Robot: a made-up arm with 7 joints.
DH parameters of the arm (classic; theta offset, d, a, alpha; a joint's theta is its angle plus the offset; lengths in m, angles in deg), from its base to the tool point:
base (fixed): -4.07 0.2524 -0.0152 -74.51
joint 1: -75.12 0.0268 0.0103 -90
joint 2: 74 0.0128 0.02 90
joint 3: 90 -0.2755 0.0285 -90
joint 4: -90 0.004 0.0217 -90
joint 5: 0 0.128 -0.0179 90
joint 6: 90 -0.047 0.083 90
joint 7: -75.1 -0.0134 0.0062 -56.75
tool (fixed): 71.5 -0.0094 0 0
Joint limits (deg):
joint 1: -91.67..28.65
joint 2: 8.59..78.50
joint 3: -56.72..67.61
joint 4: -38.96..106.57
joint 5: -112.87..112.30
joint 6: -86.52..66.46
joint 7: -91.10..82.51
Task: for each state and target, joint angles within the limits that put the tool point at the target. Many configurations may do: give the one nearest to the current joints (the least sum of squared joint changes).
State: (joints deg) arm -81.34 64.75 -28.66 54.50 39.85 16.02 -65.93
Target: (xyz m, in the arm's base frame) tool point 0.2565 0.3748 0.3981
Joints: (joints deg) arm -87.38 78.50 -21.21 51.59 47.19 34.42 -66.47
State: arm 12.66 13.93 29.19 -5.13 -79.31 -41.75 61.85
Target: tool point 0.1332 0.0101 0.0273
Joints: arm 11.10 8.59 -6.21 -12.59 -70.46 -30.46 60.64
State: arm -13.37 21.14 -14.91 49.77 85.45 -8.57 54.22
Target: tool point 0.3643 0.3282 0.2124
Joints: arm -62.38 57.35 -9.91 54.35 88.31 -5.48 60.31
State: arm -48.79 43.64 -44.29 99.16 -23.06 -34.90 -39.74
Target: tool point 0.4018 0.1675 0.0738
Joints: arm -69.71 41.32 -40.94 91.38 -25.14 -38.82 -39.91
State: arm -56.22 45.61 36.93 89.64 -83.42 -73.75 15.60
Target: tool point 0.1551 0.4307 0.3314
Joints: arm -58.61 73.59 42.67 82.71 -85.24 -77.60 16.16
